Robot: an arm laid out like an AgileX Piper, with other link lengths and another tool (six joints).
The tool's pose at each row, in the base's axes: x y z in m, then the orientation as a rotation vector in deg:
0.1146 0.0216 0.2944 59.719 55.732 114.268
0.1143 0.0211 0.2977 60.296 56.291 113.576
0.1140 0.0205 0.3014 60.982 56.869 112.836
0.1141 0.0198 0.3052 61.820 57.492 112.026
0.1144 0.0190 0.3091 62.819 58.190 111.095
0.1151 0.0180 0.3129 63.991 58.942 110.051
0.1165 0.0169 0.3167 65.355 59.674 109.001
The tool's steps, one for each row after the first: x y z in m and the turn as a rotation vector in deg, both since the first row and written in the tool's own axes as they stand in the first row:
0.0009 0.0031 0.0009 0.648 -0.434 -0.241
0.0019 0.0066 0.0020 1.358 -0.934 -0.455
0.0026 0.0101 0.0034 2.165 -1.523 -0.634
0.0033 0.0137 0.0049 3.100 -2.218 -0.809
0.0035 0.0172 0.0068 4.154 -3.027 -0.963
0.0033 0.0207 0.0092 5.276 -3.927 -0.998

